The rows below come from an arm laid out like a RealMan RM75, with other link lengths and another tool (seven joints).
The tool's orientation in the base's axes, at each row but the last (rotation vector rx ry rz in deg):
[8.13 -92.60 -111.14]
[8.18 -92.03 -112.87]
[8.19 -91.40 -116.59]
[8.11 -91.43 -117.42]
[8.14 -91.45 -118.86]
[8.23 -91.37 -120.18]
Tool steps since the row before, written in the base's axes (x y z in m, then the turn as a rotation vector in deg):
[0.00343 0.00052 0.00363 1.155 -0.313 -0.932]
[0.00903 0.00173 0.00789 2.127 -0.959 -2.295]
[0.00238 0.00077 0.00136 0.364 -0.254 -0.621]
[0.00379 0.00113 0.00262 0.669 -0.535 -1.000]
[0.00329 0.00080 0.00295 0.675 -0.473 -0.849]
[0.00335 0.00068 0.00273 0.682 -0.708 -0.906]
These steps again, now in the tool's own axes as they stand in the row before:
[-0.00200 0.00460 -0.00017 -1.049 -0.403 -1.018]
[-0.00612 0.01045 -0.00032 -1.900 -1.238 -2.359]
[-0.00205 0.00197 0.00010 -0.338 -0.410 -0.548]
[-0.00314 0.00355 0.00026 -0.556 -0.611 -1.025]
[-0.00254 0.00369 0.00033 -0.556 -0.480 -0.928]
[-0.00265 0.00348 0.00019 -0.469 -0.486 -1.154]

